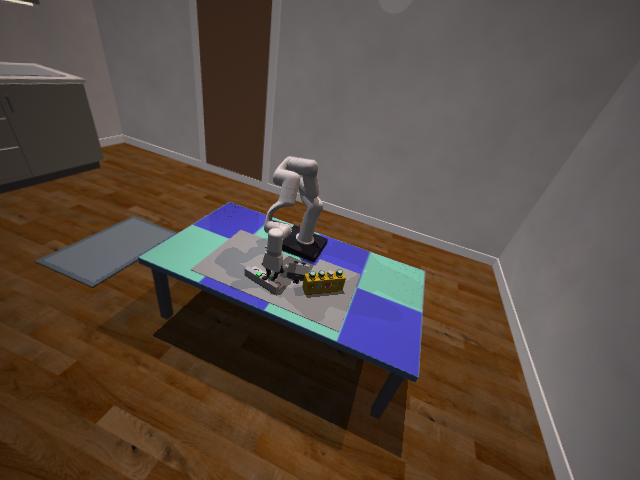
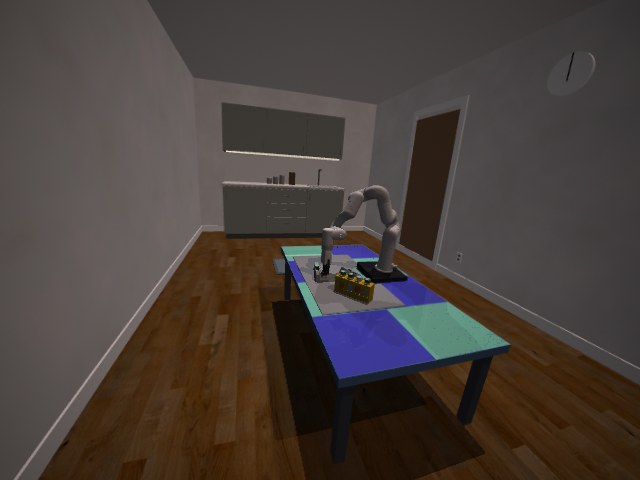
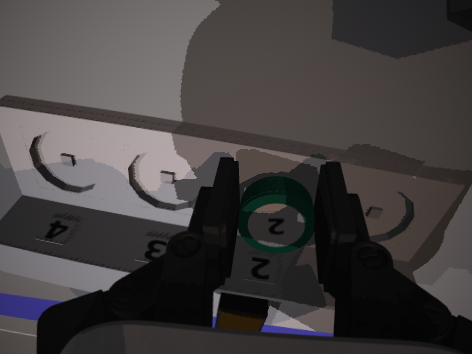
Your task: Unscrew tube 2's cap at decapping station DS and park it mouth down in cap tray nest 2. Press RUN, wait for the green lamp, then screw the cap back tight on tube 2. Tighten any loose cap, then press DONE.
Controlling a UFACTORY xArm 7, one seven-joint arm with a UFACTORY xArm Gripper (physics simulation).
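Observation:
My gripper is shut on the green cap marked 2. It holds the cap by its sides just over the nest labelled 2 of the grey cap tray. Whether the cap touches the nest floor I cannot tell. Nest 3, nest 4 and nest 1 are empty. The yellow tube rack with capped tubes stands to the right of the tray. The dark decapping station sits between the tray and the rack.
Everything stands on a grey mat on a blue and teal table. The arm's black base is behind the mat. A small green light shows by the tray.

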